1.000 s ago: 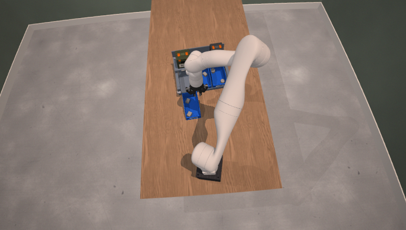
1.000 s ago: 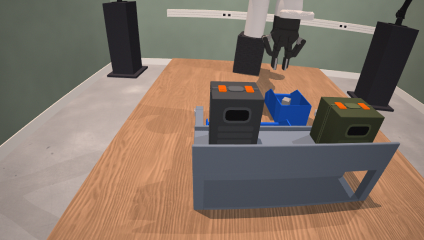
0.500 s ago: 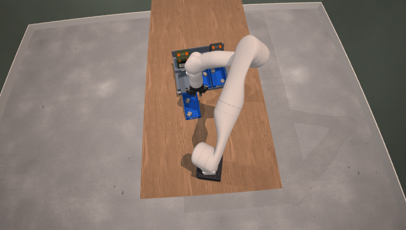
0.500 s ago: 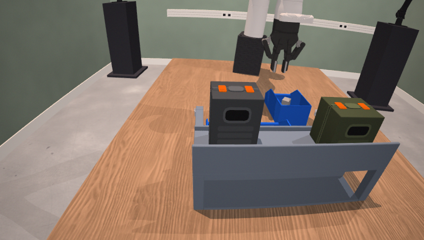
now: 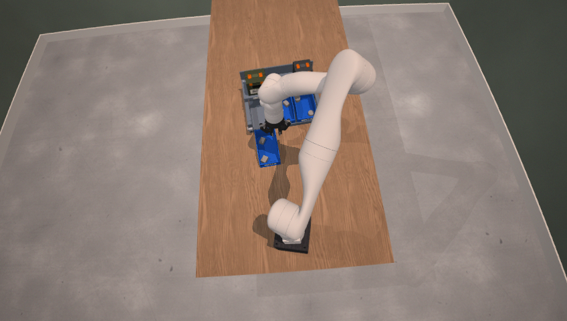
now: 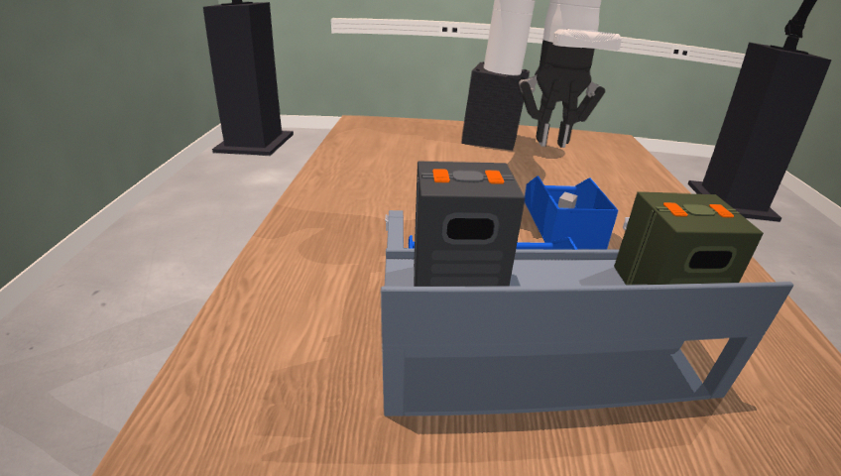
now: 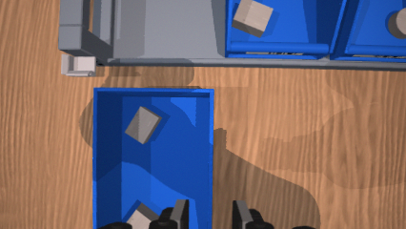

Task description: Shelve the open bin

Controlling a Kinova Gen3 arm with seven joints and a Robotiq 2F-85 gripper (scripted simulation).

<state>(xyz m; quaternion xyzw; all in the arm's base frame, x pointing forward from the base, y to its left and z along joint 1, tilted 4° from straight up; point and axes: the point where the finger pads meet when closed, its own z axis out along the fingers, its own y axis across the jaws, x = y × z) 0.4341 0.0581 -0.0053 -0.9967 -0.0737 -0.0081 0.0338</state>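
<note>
Now: the grey part 4 cm ahead of my hand, 8 cm to the left of it and 15 cm below it. From my hand the other things lie so: grey shelf (24 cm ahead, 3 cm to the right, 10 cm below).
</note>
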